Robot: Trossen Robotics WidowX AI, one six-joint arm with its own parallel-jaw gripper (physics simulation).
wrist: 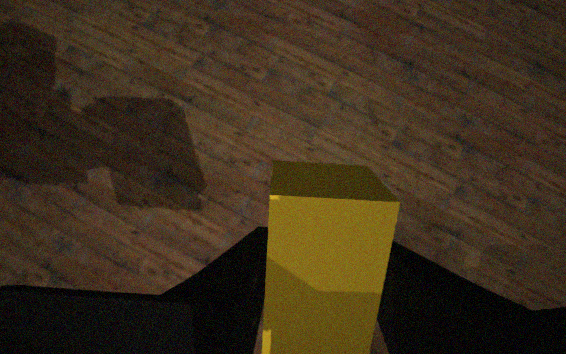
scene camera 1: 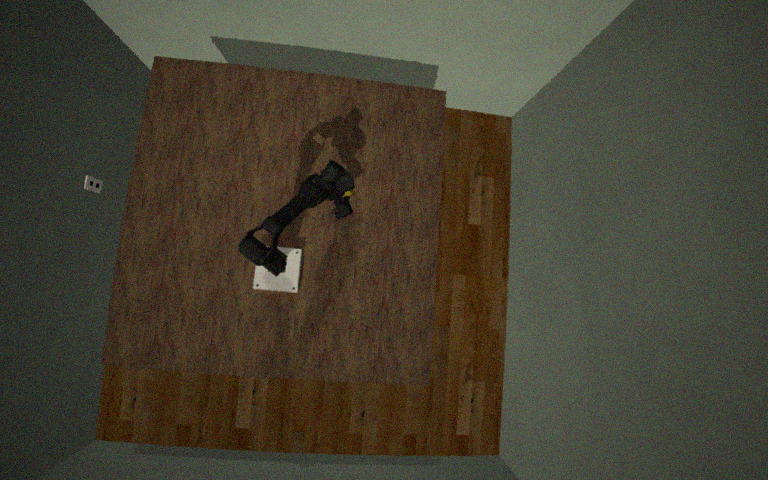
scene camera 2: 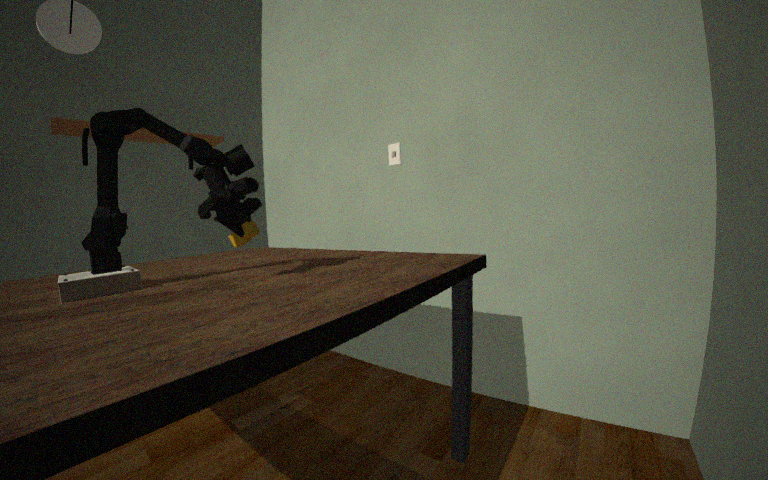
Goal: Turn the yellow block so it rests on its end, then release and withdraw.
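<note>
The yellow block (scene camera 1: 348, 193) (scene camera 2: 249, 231) (wrist: 330, 245) is held off the table, tilted, with its long side slanting in the second scene view. My gripper (scene camera 2: 243, 230) (wrist: 315, 241) is shut on it, one dark finger on each side in the wrist view. In the first scene view the arm hides most of the block, and the fingertips cannot be made out there. The block's lower end stands out past the fingers in the wrist view.
The brown wooden table (scene camera 1: 198, 311) (scene camera 2: 254, 305) lies below the arm. The arm's white base plate (scene camera 1: 289, 280) (scene camera 2: 99, 285) is fixed on it. The arm's shadow falls on the table. A green wall (scene camera 2: 509, 141) stands behind the table.
</note>
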